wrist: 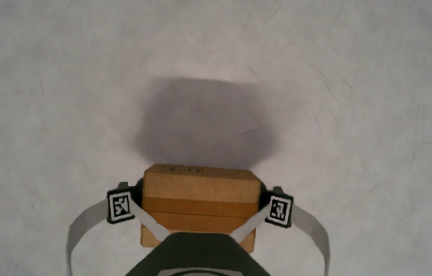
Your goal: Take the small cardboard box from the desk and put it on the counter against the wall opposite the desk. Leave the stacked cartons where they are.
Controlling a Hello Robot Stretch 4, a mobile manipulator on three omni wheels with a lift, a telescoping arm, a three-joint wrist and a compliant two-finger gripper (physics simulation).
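Places are measured from the robot's base along level axes (x left, y back, z up), in metres.
Pixels of known places: end effector, tool point: (200, 195).
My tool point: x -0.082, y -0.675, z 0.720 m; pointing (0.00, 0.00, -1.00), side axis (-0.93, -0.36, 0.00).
Behind a point stands the place of what it marks.
The small cardboard box (201, 186) {x -0.076, y -0.690, z 0.754 m} is at the lower middle of the wrist view, brown with a darker orange tape band across it. My gripper (200, 199) {x -0.082, y -0.675, z 0.720 m} is shut on it, with one dark fingertip pressed against its left end and the other against its right end. The near part of the box is partly hidden by the gripper's body and finger strips. The view does not clearly show whether the box touches the surface below. The stacked cartons and the counter do not show in this view.
A pale, lightly scratched surface (350, 75) {x -0.177, y -0.842, z 0.692 m} spreads below the gripper. A soft dark shadow lies on it just beyond the far side of the box.
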